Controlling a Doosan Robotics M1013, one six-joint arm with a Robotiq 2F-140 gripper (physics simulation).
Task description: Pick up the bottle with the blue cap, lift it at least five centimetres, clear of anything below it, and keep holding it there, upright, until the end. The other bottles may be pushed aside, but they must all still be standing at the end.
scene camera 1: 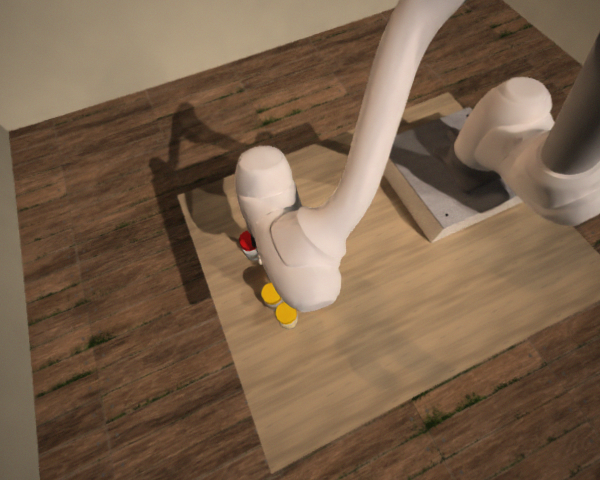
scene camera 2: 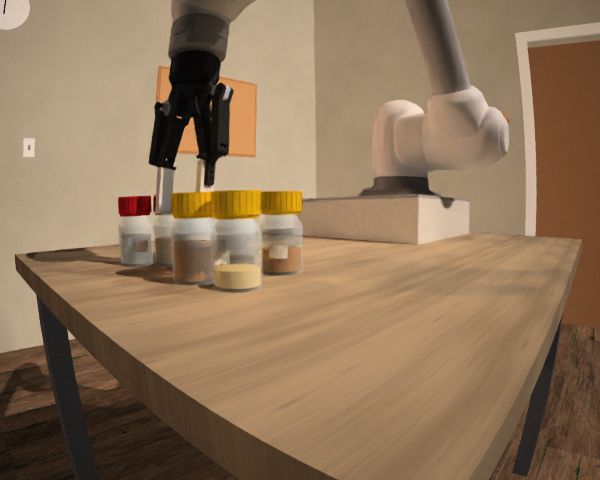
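Where they show: arm's base, link origin: (scene camera 1: 472, 163).
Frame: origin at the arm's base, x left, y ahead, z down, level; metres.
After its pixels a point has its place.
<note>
The bottle with the blue cap does not show in either view. My gripper (scene camera 2: 182, 187) is partly open and empty, pointing down among the bottles. Its left fingertip is in front of a red-capped bottle (scene camera 2: 163, 242) {x 0.028, y 0.714, z 0.060 m}; its right fingertip is hidden behind the yellow caps. In scene camera 1 the arm hides the gripper. Another red-capped bottle (scene camera 2: 135, 235) {x 0.002, y 0.750, z 0.049 m} stands at the left, and one red cap (scene camera 1: 247, 241) {x -0.018, y 0.744, z -0.009 m} shows beside the wrist. Three yellow-capped bottles (scene camera 2: 192, 255) {x 0.172, y 0.748, z 0.061 m} (scene camera 2: 237, 250) {x 0.236, y 0.731, z 0.052 m} (scene camera 2: 282, 240) {x 0.199, y 0.634, z 0.052 m} stand upright in front and to the right. Two yellow caps (scene camera 1: 270, 293) {x 0.151, y 0.735, z -0.009 m} (scene camera 1: 286, 313) {x 0.216, y 0.715, z -0.009 m} show in scene camera 1.
The bottles stand close together near one edge of the wooden table (scene camera 1: 400, 310) {x 0.313, y 0.405, z 0.096 m} (scene camera 2: 380, 340) {x 0.423, y 0.753, z 0.096 m}. The arm's wrist (scene camera 1: 300, 250) {x 0.225, y 0.667, z -0.412 m} hangs over part of the group. The robot's base block (scene camera 1: 435, 222) {x 0.134, y 0.213, z 0.007 m} (scene camera 2: 360, 220) {x 0.014, y 0.217, z 0.051 m} stands farther back on the table.
</note>
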